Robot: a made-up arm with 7 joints. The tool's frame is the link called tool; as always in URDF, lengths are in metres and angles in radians. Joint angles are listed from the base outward. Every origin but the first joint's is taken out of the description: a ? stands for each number. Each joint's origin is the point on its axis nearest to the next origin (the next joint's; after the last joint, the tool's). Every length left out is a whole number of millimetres.
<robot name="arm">
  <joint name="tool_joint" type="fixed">
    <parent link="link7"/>
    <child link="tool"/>
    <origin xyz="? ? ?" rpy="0 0 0"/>
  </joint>
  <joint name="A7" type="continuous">
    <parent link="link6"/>
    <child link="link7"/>
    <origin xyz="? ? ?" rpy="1.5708 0 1.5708"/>
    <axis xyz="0 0 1"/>
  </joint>
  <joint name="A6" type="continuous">
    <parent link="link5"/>
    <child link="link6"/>
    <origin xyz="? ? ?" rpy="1.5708 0 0"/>
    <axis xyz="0 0 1"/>
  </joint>
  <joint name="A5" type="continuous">
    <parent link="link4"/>
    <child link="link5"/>
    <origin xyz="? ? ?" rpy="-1.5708 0 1.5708"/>
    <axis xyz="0 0 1"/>
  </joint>
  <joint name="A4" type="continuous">
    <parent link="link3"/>
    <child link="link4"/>
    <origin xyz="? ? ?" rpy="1.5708 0 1.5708"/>
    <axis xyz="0 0 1"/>
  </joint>
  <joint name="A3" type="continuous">
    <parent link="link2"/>
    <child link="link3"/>
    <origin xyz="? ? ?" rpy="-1.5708 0 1.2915"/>
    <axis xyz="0 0 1"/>
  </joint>
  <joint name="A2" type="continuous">
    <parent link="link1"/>
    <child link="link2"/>
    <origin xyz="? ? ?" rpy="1.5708 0 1.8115"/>
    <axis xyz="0 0 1"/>
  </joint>
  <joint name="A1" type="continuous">
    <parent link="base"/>
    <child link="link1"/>
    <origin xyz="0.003 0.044 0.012" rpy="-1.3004 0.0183 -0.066"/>
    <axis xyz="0 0 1"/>
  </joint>
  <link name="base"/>
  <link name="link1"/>
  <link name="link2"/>
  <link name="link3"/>
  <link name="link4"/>
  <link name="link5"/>
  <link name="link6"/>
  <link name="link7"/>
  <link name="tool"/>
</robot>
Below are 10 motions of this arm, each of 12 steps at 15 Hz.
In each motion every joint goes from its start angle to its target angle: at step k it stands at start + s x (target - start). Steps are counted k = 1, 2, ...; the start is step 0. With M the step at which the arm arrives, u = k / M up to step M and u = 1 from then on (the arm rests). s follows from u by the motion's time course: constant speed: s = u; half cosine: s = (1 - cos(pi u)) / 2; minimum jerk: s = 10 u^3 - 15 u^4 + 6 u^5.
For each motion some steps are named. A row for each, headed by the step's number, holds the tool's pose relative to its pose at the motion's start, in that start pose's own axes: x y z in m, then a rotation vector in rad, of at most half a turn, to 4 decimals.
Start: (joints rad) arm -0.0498 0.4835 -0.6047 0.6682 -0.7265 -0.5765 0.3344
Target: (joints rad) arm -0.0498 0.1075 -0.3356 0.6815 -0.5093 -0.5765 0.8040
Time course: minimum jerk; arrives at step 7
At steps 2, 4, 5, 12:
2: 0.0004 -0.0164 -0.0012 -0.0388 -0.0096 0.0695
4: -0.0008 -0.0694 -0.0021 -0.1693 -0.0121 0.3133
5: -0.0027 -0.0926 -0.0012 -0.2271 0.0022 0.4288
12: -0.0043 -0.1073 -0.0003 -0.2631 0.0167 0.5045

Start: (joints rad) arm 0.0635 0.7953 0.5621 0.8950 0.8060 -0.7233 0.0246
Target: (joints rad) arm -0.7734 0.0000 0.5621 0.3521 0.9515 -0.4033 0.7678
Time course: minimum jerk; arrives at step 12
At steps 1, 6, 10, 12:
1: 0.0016 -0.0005 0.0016 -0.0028 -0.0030 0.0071
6: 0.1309 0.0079 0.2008 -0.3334 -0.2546 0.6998
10: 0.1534 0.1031 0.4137 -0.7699 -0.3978 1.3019
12: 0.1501 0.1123 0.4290 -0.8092 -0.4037 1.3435

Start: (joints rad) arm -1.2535 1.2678 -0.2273 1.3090 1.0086 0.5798 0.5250
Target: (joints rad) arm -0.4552 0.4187 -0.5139 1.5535 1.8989 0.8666 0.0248
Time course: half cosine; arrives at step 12
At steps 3, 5, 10, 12:
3: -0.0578 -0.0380 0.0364 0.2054 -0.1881 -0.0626
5: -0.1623 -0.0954 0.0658 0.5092 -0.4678 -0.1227
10: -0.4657 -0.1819 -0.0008 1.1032 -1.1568 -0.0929
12: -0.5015 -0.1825 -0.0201 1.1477 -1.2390 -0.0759

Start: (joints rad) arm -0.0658 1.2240 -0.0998 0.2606 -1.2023 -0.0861 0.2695
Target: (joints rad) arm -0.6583 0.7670 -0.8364 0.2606 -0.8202 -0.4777 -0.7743
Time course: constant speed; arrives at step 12
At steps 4, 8, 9, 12:
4: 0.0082 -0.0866 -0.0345 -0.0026 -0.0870 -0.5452
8: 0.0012 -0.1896 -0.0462 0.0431 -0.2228 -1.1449
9: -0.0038 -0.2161 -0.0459 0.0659 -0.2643 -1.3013
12: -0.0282 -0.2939 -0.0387 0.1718 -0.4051 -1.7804

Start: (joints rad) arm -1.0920 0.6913 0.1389 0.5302 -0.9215 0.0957 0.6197
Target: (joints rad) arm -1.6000 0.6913 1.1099 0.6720 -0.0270 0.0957 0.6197
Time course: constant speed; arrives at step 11
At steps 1, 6, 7, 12:
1: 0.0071 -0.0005 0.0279 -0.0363 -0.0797 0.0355
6: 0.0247 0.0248 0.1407 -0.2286 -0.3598 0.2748
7: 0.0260 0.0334 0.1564 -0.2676 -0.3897 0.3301
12: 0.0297 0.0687 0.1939 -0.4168 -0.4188 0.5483

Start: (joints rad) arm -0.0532 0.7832 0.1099 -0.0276 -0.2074 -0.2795 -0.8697
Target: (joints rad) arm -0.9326 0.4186 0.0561 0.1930 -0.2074 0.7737 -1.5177
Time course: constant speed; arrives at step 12
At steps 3, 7, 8, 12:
3: 0.0444 0.0371 0.0093 -0.1539 -0.0145 -0.0911
7: 0.1071 0.0832 0.0448 -0.3550 -0.0977 -0.2929
8: 0.1227 0.0936 0.0582 -0.4007 -0.1254 -0.3577
12: 0.1805 0.1273 0.1302 -0.5564 -0.2407 -0.6664

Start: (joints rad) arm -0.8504 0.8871 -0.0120 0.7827 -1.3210 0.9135 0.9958
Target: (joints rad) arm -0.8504 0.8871 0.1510 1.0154 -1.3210 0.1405 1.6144
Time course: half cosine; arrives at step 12
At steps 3, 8, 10, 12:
3: 0.0060 0.0067 0.0080 -0.1242 -0.0272 0.1019
8: 0.0298 0.0437 0.0332 -0.6470 -0.0279 0.5477
10: 0.0364 0.0573 0.0376 -0.8062 0.0062 0.6861
12: 0.0387 0.0625 0.0388 -0.8643 0.0225 0.7366

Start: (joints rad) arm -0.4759 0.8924 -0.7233 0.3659 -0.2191 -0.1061 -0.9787
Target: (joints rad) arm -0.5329 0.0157 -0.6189 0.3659 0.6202 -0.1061 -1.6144
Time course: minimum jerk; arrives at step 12
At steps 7, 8, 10, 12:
7: 0.1564 -0.0144 0.1481 0.4112 -0.0411 -0.4768
8: 0.1781 -0.0223 0.1875 0.4989 -0.0305 -0.5500
10: 0.1993 -0.0347 0.2402 0.6075 -0.0075 -0.6299
12: 0.2027 -0.0375 0.2512 0.6290 -0.0016 -0.6444

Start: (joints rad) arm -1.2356 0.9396 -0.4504 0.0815 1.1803 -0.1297 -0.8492
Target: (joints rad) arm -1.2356 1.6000 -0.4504 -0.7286 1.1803 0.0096 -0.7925
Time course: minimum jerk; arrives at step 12
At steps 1, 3, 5, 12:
1: -0.0010 0.0003 -0.0006 0.0023 0.0024 0.0024
3: -0.0205 0.0065 -0.0099 0.0475 0.0478 0.0489
5: -0.0701 0.0207 -0.0228 0.1718 0.1439 0.1589
12: -0.1982 0.0393 0.0051 0.5716 0.2726 0.4074

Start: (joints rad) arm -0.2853 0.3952 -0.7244 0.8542 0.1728 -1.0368 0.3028
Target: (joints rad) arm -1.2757 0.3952 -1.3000 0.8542 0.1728 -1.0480 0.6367
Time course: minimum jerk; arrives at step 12
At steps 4, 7, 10, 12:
4: 0.0724 0.0283 0.0214 0.0928 -0.1791 -0.0391
7: 0.1998 0.0831 0.1010 0.3155 -0.5314 -0.1338
10: 0.2658 0.1161 0.1768 0.4950 -0.7548 -0.2041
12: 0.2721 0.1196 0.1862 0.5167 -0.7789 -0.2121

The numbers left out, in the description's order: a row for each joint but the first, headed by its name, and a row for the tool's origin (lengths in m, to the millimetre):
tool: 0 0 0
A7: 0 0.062 0
A6: 0 0 0
A5: -0.208 -0.015 0
A4: 0.003 -0.022 0
A3: 0.25 -0.062 0
A2: -0.004 0.016 0

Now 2 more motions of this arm.
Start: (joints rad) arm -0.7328 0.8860 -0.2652 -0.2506 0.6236 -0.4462 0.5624
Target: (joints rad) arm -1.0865 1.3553 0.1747 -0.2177 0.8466 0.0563 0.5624
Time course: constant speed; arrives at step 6
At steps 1, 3, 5, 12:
1: 0.0191 0.0369 -0.0278 0.2039 0.0083 0.0162
3: 0.0603 0.1259 -0.0635 0.6087 0.0317 0.1070
5: 0.0990 0.2285 -0.0669 0.9981 0.0630 0.2745
12: 0.1147 0.2816 -0.0553 1.1828 0.0809 0.3866

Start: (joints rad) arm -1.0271 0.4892 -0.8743 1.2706 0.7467 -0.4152 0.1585
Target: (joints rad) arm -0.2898 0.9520 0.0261 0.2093 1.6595 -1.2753 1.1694
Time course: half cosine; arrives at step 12
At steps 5, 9, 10, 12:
5: -0.0548 -0.0328 -0.0081 0.0353 -0.3349 0.4141
9: -0.1715 -0.0313 -0.0459 0.2207 -0.7091 0.7320
10: -0.1934 -0.0270 -0.0517 0.2562 -0.7718 0.7394
12: -0.2122 -0.0223 -0.0560 0.2847 -0.8241 0.7348

